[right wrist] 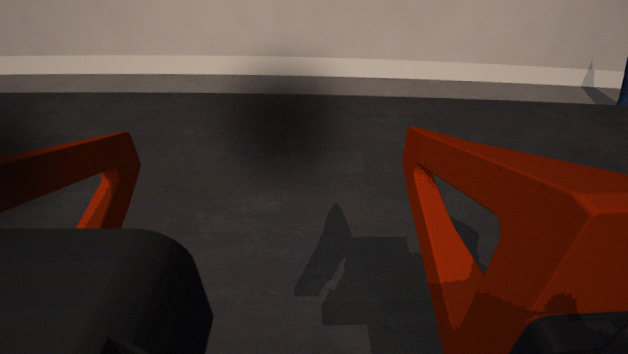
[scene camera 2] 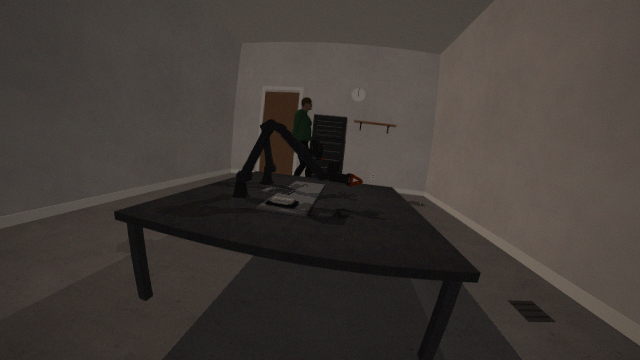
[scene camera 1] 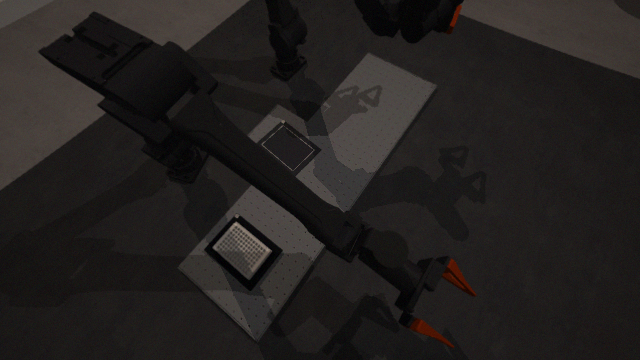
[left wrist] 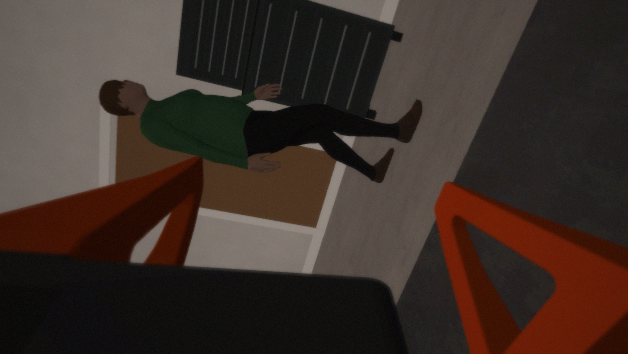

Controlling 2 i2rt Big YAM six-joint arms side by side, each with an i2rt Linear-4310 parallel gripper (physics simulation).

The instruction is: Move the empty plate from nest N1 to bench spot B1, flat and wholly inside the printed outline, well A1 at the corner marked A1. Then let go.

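Frame: origin at the left arm's base, x ahead, y left, z up, level; centimetres.
Seen in the pictures: left gripper, fingertip midpoint: (scene camera 2: 321, 151) (left wrist: 326, 183); right gripper, fingertip midpoint: (right wrist: 268, 145) (scene camera 2: 362, 181) (scene camera 1: 463, 320); left arm's base, origin of the base link: (scene camera 2: 266, 183) (scene camera 1: 288, 66); right arm's base, origin of the base link: (scene camera 2: 240, 195) (scene camera 1: 190, 163).
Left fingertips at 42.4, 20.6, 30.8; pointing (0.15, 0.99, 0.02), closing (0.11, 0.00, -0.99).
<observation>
Offsets run from my left fingertips to a thing's top centre, as dx, dy, dz. "spot": to the spot under its first point. Level surfaces: height alone.
The pale plate with its grid of wells {spot: -8.9, -78.2, -27.1} (scene camera 1: 242, 250) (scene camera 2: 283, 200) lies in a black nest {spot: -1.9, -82.8, -28.4} (scene camera 1: 251, 284) at the lower left of scene camera 1. A dark rectangle with a thin white printed outline {spot: -13.5, -47.9, -29.4} (scene camera 1: 303, 159) lies further up the board, partly beside the right arm's link; its corner lettering is too small to read. My right gripper (scene camera 1: 465, 320) (scene camera 2: 359, 180) (right wrist: 268, 145) is open and empty, above the table to the right of the plate. My left gripper (left wrist: 326, 183) is open and empty; it is partly cut off at the top of scene camera 1. Neither gripper touches the plate.
The perforated board {dz -29.5} (scene camera 1: 400, 105) carries the nest and the outlined spot. The right arm's long link (scene camera 1: 270, 180) crosses above the board between them. The dark table {dz -30.8} (scene camera 1: 540, 200) (scene camera 2: 350, 240) surrounds the board. A person in green (scene camera 2: 302, 125) (left wrist: 200, 120) stands beyond the table.
</observation>
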